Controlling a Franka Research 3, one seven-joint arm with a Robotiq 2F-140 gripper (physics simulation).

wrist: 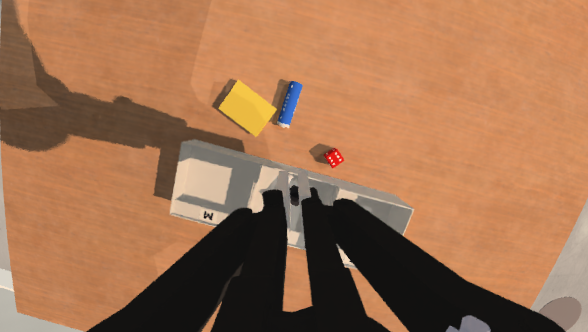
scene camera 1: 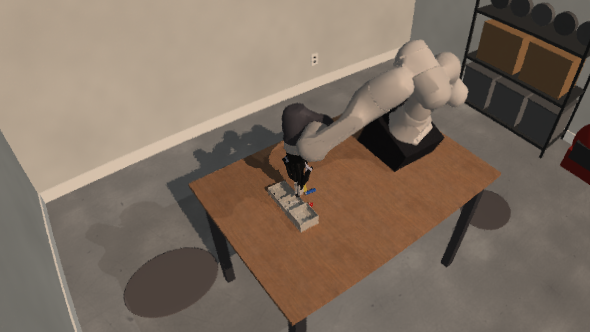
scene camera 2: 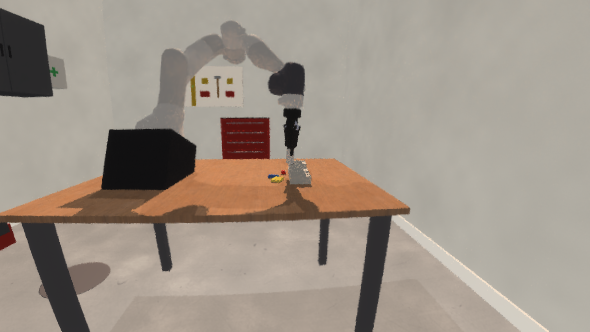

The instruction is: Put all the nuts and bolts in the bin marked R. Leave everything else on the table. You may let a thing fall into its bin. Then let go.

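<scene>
My gripper (scene camera 1: 299, 192) (scene camera 2: 290, 155) (wrist: 293, 183) points down over the middle compartment of the grey three-part bin tray (scene camera 1: 309, 224) (scene camera 2: 300, 176) (wrist: 225, 156). It is shut on a small black nut or bolt (wrist: 294, 195), which shows dark between the pale fingertips in the wrist view; its exact shape is unclear. The left compartment in the wrist view bears a label that looks like M or W. The fingers hide much of the middle compartment and its label. The letter R cannot be read in these views.
A yellow block (scene camera 1: 305, 188) (scene camera 2: 277, 179) (wrist: 247, 108), a blue battery (scene camera 1: 310, 191) (scene camera 2: 273, 176) (wrist: 290, 104) and a red die (scene camera 1: 311, 204) (scene camera 2: 283, 172) (wrist: 334, 157) lie on the table (scene camera 1: 380, 215) (scene camera 2: 225, 200) (wrist: 450, 100), beside the tray's long side.
</scene>
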